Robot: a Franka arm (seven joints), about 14 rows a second.
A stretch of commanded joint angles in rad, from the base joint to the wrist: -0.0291, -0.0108, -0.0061, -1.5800, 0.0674, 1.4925, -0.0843; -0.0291, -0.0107, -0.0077, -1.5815, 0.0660, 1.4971, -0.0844; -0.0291, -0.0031, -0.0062, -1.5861, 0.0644, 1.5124, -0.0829; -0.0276, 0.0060, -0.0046, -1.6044, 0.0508, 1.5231, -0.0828; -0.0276, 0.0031, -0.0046, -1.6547, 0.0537, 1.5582, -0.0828; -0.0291, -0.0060, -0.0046, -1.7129, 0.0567, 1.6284, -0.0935; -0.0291, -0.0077, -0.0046, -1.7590, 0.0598, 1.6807, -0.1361; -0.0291, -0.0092, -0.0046, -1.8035, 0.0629, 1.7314, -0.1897; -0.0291, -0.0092, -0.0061, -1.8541, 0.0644, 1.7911, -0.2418; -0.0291, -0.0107, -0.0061, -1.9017, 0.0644, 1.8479, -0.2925; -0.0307, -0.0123, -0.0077, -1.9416, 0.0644, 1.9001, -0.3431
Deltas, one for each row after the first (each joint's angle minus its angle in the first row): 0.0000, 0.0001, -0.0016, -0.0015, -0.0014, 0.0046, -0.0001; 0.0000, 0.0077, -0.0001, -0.0061, -0.0030, 0.0199, 0.0014; 0.0015, 0.0168, 0.0015, -0.0244, -0.0166, 0.0306, 0.0015; 0.0015, 0.0139, 0.0015, -0.0747, -0.0137, 0.0657, 0.0015; 0.0000, 0.0048, 0.0015, -0.1329, -0.0107, 0.1359, -0.0092; 0.0000, 0.0031, 0.0015, -0.1790, -0.0076, 0.1882, -0.0518; 0.0000, 0.0016, 0.0015, -0.2235, -0.0045, 0.2389, -0.1054; 0.0000, 0.0016, 0.0000, -0.2741, -0.0030, 0.2986, -0.1575; 0.0000, 0.0001, 0.0000, -0.3217, -0.0030, 0.3554, -0.2082; -0.0016, -0.0015, -0.0016, -0.3616, -0.0030, 0.4076, -0.2588
